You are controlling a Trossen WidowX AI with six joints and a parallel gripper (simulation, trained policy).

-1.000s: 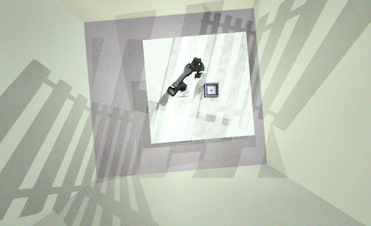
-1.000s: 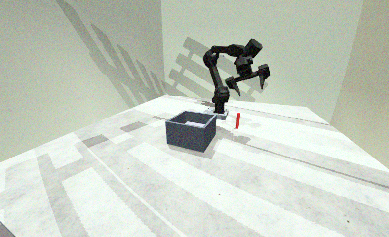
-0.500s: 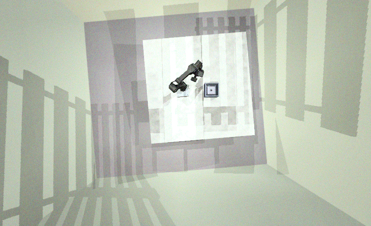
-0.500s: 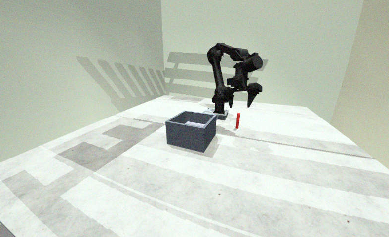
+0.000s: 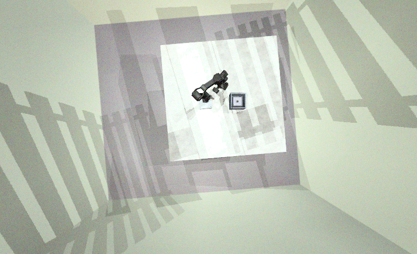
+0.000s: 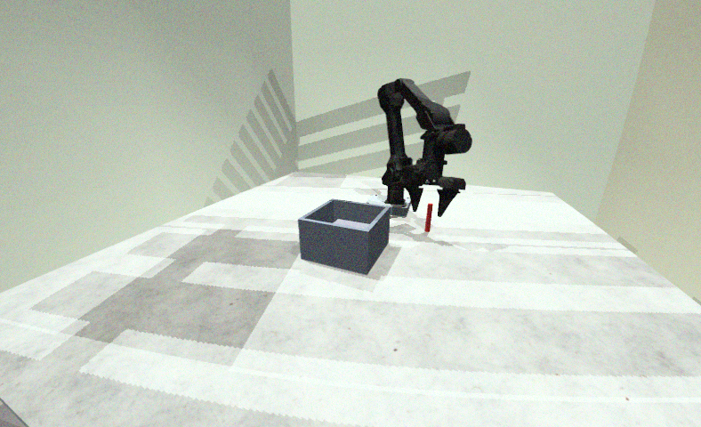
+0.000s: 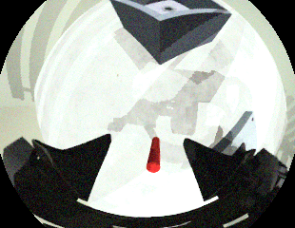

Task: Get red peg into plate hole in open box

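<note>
My gripper tip is 20 mm past the red peg, 10 mm to the right of it and 20 mm above it. From my gripper tip the other things lie so: dark grey box (150 mm ahead, 170 mm to the right, 30 mm below); pale plate (150 mm ahead, 170 mm to the right, 10 mm below).
</note>
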